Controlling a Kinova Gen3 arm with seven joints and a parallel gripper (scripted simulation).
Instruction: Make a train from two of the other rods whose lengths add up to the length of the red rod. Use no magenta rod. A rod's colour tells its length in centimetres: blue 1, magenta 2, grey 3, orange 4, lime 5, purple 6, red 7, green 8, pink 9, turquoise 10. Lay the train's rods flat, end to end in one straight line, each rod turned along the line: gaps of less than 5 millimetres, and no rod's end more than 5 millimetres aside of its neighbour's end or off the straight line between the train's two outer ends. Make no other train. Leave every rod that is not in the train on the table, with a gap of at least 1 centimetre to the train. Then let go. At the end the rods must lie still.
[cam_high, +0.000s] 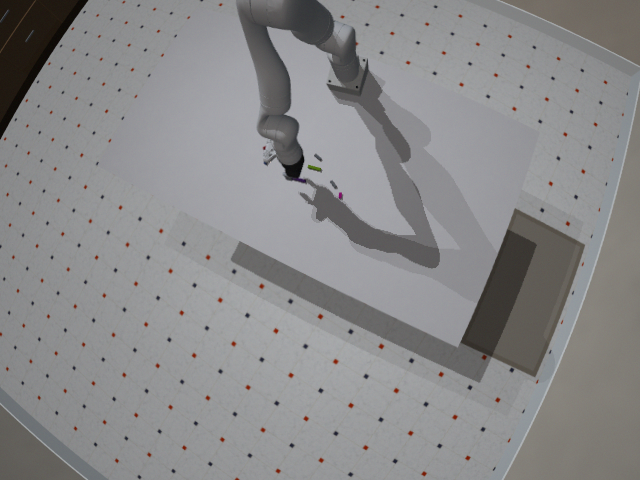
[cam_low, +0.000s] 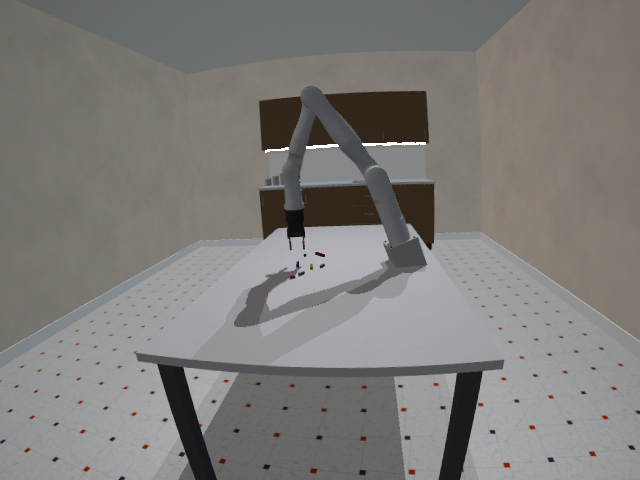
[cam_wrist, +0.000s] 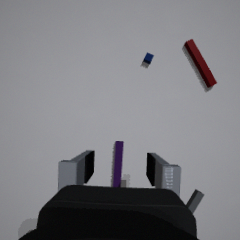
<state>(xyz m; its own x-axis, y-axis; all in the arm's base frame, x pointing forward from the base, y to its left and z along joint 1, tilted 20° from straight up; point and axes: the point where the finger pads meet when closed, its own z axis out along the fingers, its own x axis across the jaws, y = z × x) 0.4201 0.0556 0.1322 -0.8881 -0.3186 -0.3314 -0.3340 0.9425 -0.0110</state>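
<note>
Now: the purple rod 10 mm to the left of my hand and 80 mm below it. Round my hand: lime rod (70 mm behind, 40 mm to the left, 80 mm below); blue rod (20 mm ahead, 130 mm to the right, 80 mm below); red rod (50 mm behind, 160 mm to the right, 80 mm below).
</note>
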